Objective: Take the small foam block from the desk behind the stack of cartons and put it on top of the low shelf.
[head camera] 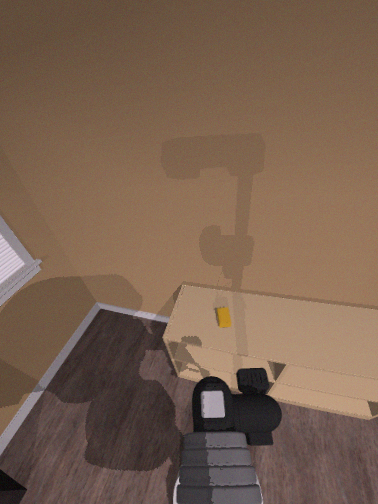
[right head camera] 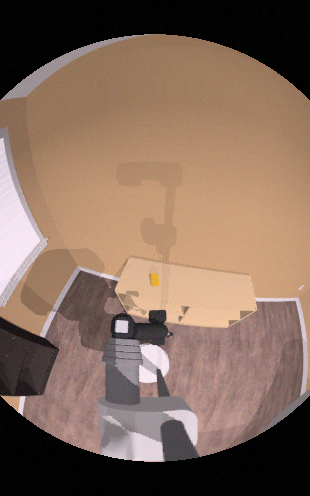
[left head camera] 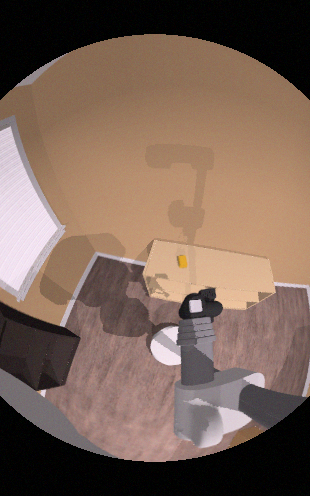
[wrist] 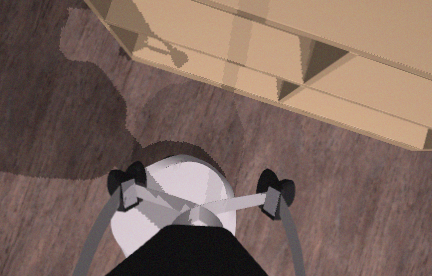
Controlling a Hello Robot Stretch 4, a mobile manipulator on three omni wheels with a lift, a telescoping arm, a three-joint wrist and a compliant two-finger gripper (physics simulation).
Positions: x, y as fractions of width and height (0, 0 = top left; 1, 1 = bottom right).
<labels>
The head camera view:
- low shelf: 0.83, 0.70
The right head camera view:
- low shelf: 0.62, 0.60
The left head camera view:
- low shelf: 0.78, 0.57
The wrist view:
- my gripper: 0.47, 0.66
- low shelf: 0.83, 0.26
</labels>
